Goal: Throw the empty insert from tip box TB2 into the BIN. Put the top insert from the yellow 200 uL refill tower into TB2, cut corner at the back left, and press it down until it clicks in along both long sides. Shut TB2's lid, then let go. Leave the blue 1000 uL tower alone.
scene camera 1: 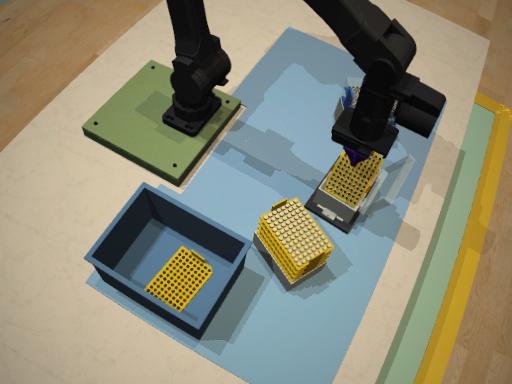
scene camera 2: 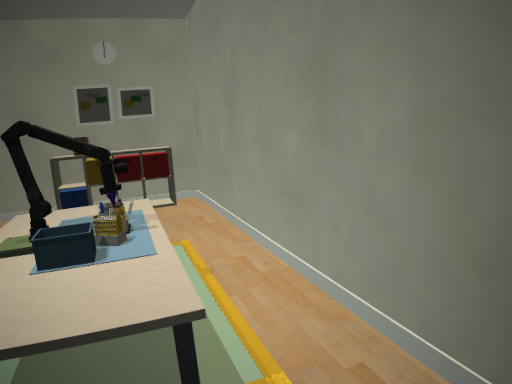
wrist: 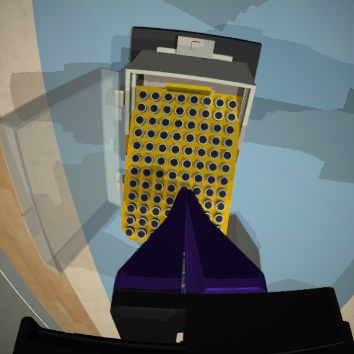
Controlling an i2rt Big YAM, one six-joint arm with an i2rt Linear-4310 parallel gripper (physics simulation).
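My gripper point(scene camera 1: 354, 164) point(scene camera 2: 112, 201) point(wrist: 184, 197) is shut and empty, its purple tips over the half of the yellow insert point(scene camera 1: 350, 181) point(wrist: 175, 145) away from the latch. That insert lies in tip box TB2 point(scene camera 1: 332, 201) point(wrist: 197, 69). It looks tilted: its latch end is down inside the walls, its other end higher. In the wrist view its cut corner is at the lower left, on the lid side. The clear lid point(scene camera 1: 401, 179) point(wrist: 65, 175) stands open. The yellow tower point(scene camera 1: 296, 235) point(scene camera 2: 109, 226) stands beside TB2. An empty yellow insert point(scene camera 1: 180, 279) lies in the bin point(scene camera 1: 221, 295) point(scene camera 2: 65, 252).
The blue tower point(scene camera 1: 347, 97) point(scene camera 2: 103, 207) stands behind TB2, partly hidden by the arm. The green base plate point(scene camera 1: 135, 105) carries the arm. The blue mat point(scene camera 1: 280, 320) point(wrist: 300, 190) lies under the boxes. The table edge is near the lid side.
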